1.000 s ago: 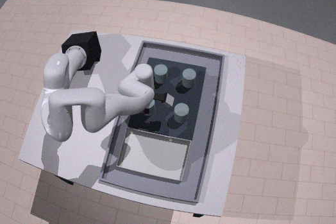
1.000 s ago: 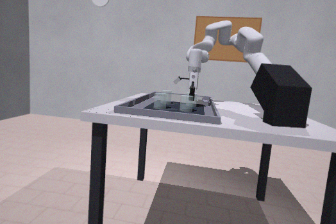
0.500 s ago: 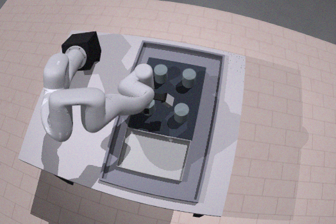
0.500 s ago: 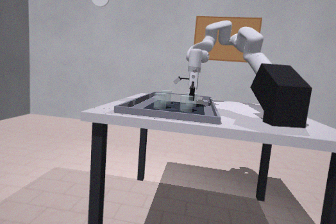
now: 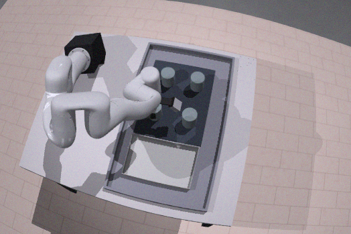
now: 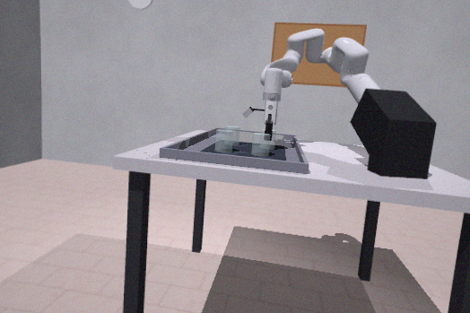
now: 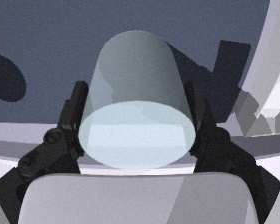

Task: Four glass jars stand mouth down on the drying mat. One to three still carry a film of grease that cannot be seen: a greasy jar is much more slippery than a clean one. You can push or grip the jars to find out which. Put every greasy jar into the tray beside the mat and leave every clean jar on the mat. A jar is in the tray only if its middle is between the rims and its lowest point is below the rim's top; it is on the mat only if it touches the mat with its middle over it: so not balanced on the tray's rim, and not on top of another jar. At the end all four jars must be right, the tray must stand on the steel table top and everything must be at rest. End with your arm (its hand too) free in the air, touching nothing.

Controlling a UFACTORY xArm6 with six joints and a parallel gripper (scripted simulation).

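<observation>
Right now my hand is 24 cm to the left of the pale tray, 5 cm above it and 3 cm short of it. The rest, counted from my hand: dark drying mat (10 cm ahead, 8 cm to the left, 5 cm below).
</observation>
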